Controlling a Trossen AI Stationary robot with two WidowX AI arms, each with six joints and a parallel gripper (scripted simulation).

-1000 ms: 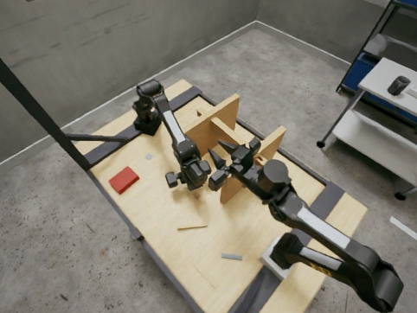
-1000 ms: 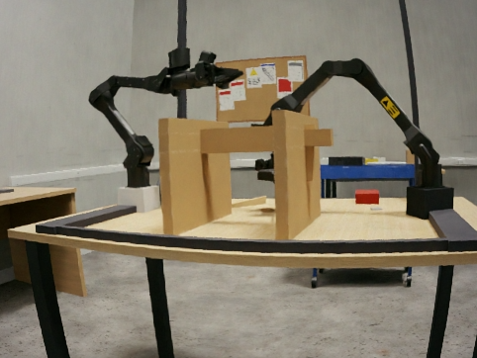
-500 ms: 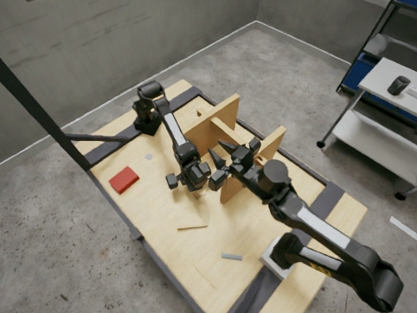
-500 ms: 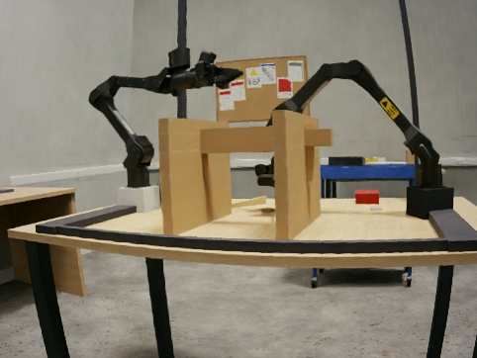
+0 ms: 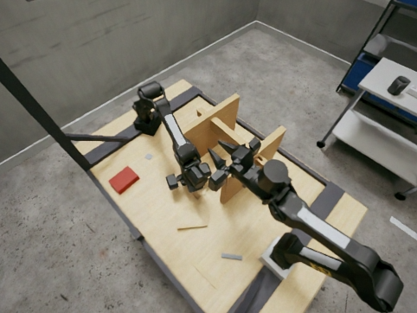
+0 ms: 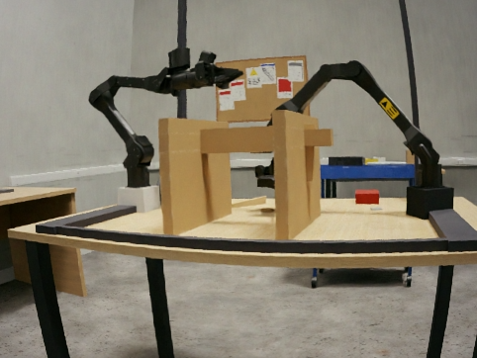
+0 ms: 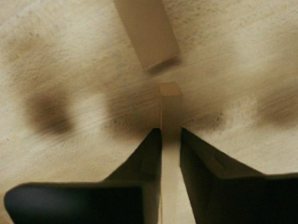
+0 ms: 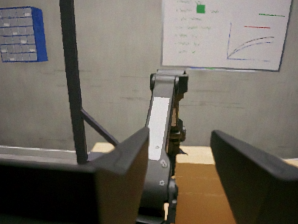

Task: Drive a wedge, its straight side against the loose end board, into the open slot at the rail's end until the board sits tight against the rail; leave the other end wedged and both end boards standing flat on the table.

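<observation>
Right now the small wooden piece is 39 cm below my right hand, 8 cm to the left of it and 4 cm behind it. From my right hand the other things lie so: grey piece: 39 cm below, 20 cm to the right, 10 cm behind; then wooden rail: 19 cm below, 18 cm ahead, 11 cm to the left; then red block: 38 cm below, 35 cm to the left, 25 cm behind.
</observation>
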